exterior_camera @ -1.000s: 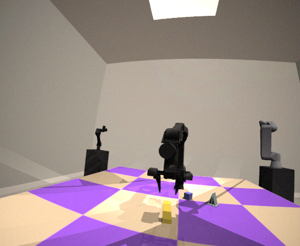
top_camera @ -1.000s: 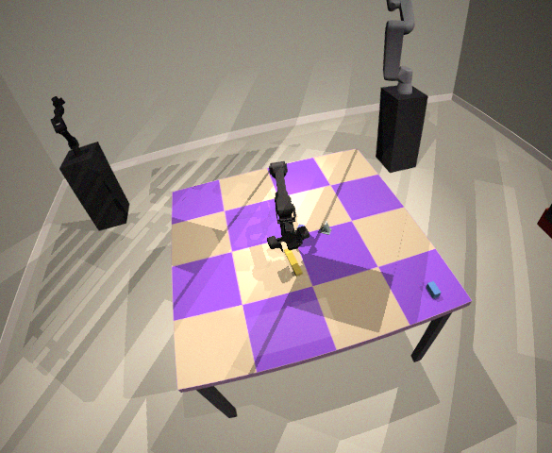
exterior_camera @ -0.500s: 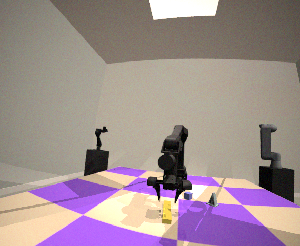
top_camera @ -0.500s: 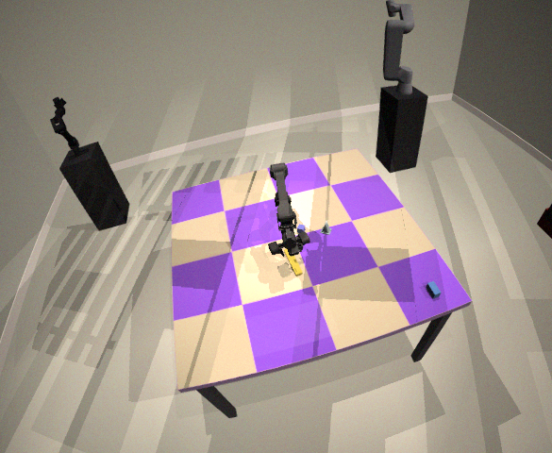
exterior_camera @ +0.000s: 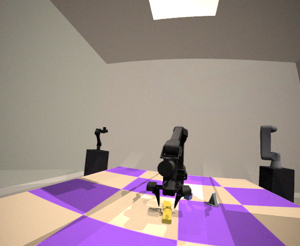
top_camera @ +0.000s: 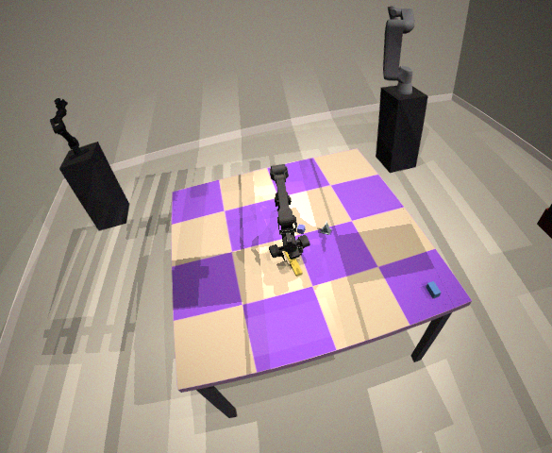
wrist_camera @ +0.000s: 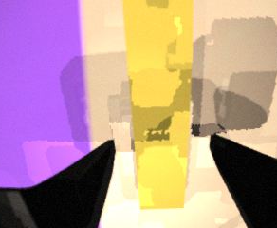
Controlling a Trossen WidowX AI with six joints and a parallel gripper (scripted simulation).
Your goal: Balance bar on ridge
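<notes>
Right now my gripper tip is 3 cm short of the yellow bar. From my gripper tip the other things lie so: light blue block: 40 cm ahead, 55 cm to the left, 1 cm above; then dark blue cube: 16 cm behind, 10 cm to the left, 1 cm above.
</notes>
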